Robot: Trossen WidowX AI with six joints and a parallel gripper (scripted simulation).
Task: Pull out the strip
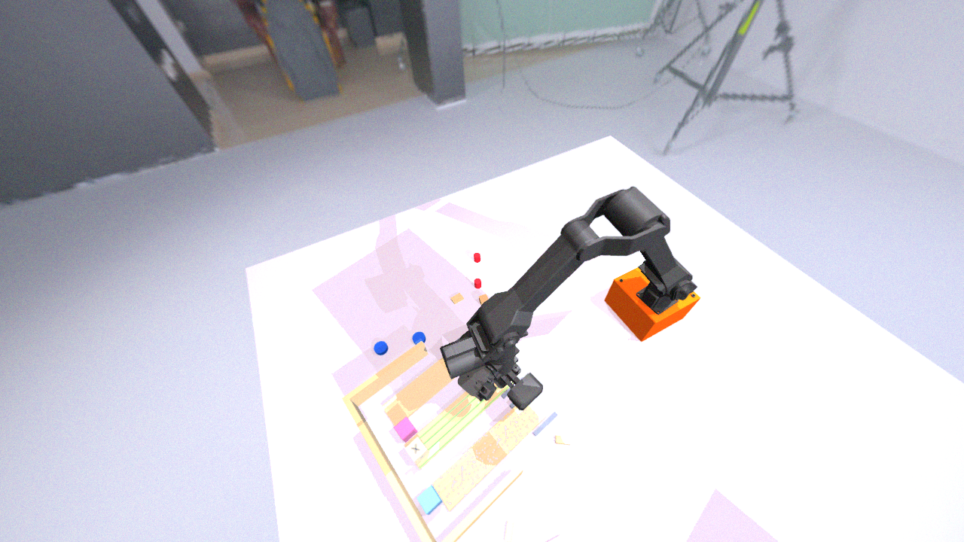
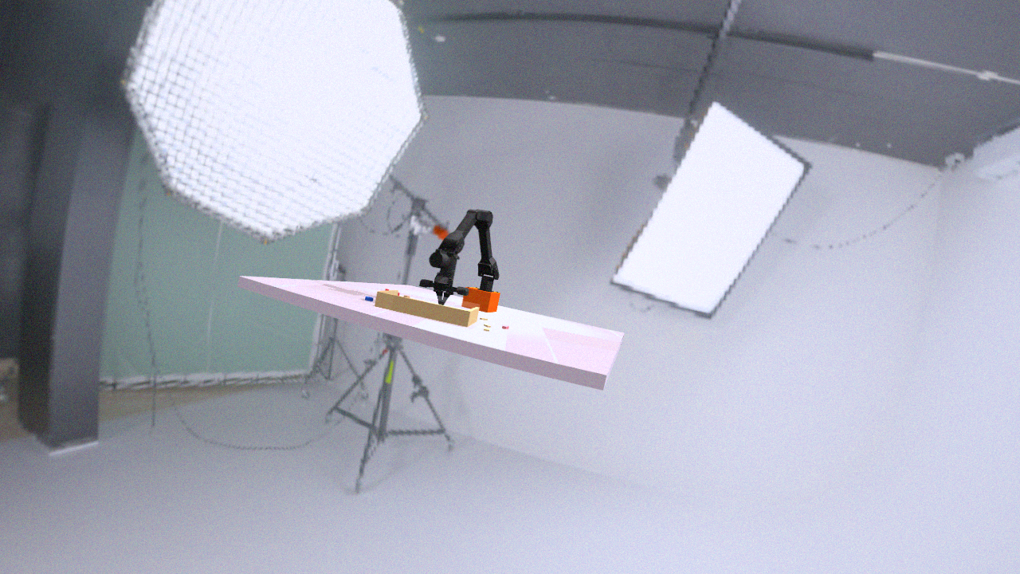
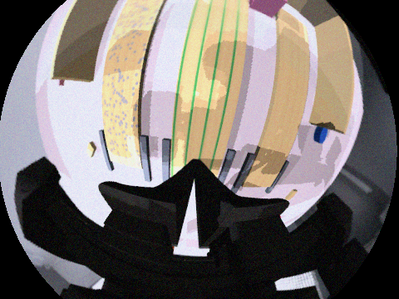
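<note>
The strip lies 100 mm ahead of my gripper tip and 20 mm to the left of it.
</note>
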